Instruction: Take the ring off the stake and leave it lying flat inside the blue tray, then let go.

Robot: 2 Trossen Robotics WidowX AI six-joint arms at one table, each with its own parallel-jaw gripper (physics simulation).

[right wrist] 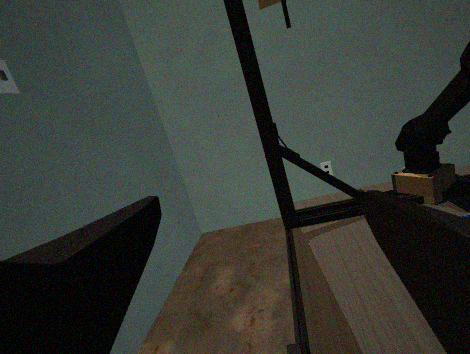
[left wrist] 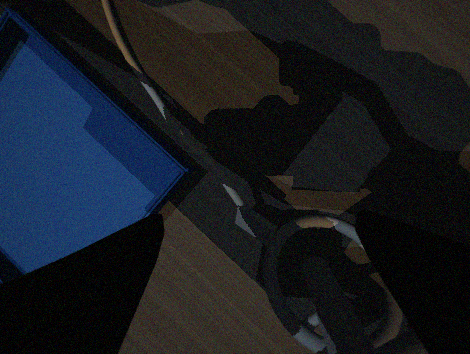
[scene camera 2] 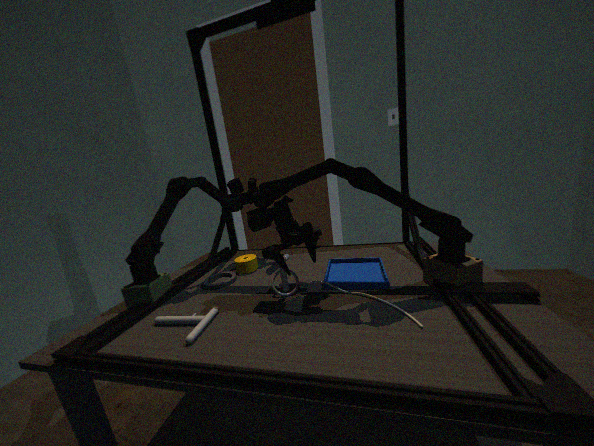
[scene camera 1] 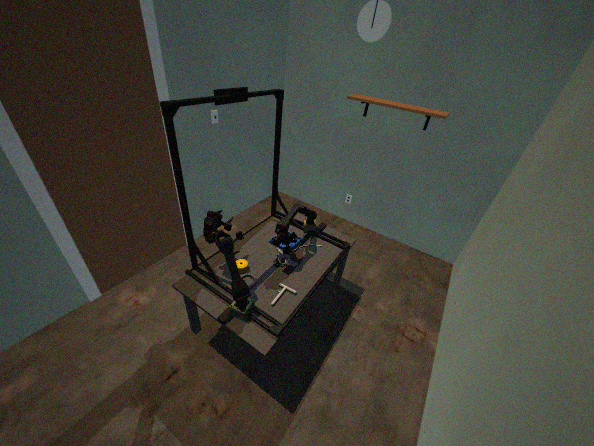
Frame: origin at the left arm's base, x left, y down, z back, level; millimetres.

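Where they show: left gripper, fingertip midpoint: (left wrist: 259,221) (scene camera 2: 302,268); right gripper, fingertip midpoint: (right wrist: 260,203) (scene camera 1: 227,213); left arm's base at its link origin: (right wrist: 421,169) (scene camera 2: 451,258) (scene camera 1: 310,222); right arm's base at its link origin: (scene camera 2: 146,280) (scene camera 1: 241,303).
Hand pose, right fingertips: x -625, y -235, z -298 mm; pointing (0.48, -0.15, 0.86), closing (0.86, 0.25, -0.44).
Things, the pixels of their top centre, and the offset from my right fingertips. "*": a spot on its surface instead.
- blue tray at its top centre: (left wrist: 26,178) (scene camera 2: 354,268) (scene camera 1: 286,239) dz +112, dx +426, dy +285 mm
- yellow spool at its top centre: (scene camera 2: 245,258) (scene camera 1: 241,263) dz -213, dx +119, dy +257 mm
- dark loop at its top centre: (scene camera 2: 219,278) (scene camera 1: 247,279) dz -325, dx +175, dy +292 mm
- white T-shaped piece at its top centre: (scene camera 2: 177,320) (scene camera 1: 281,295) dz -441, dx +401, dy +287 mm
- pale curved rod at a spot on its surface: (scene camera 2: 385,303) * dz +74, dx +610, dy +305 mm
A thin grey ring (scene camera 2: 286,293) (left wrist: 269,267) hangs around a short stake on a dark base block (scene camera 2: 293,304) at the middle of the table. The blue tray (scene camera 2: 357,272) (scene camera 1: 281,242) (left wrist: 89,182) lies empty just to the right of it in scene camera 2. My left gripper (scene camera 2: 295,263) (scene camera 1: 289,249) is open and empty; it hovers just above the ring and stake, without touching them. My right gripper (scene camera 2: 244,185) (scene camera 1: 230,224) is open and empty, raised high above the table's far left side and facing the wall.
A yellow spool (scene camera 2: 246,264) (scene camera 1: 242,264) stands at the back left, with a dark loop (scene camera 2: 222,278) beside it. A white T-shaped piece (scene camera 2: 190,322) (scene camera 1: 283,292) lies front left. A pale curved rod (scene camera 2: 384,303) lies in front of the tray. Black frame posts (scene camera 2: 402,133) rise at the back.
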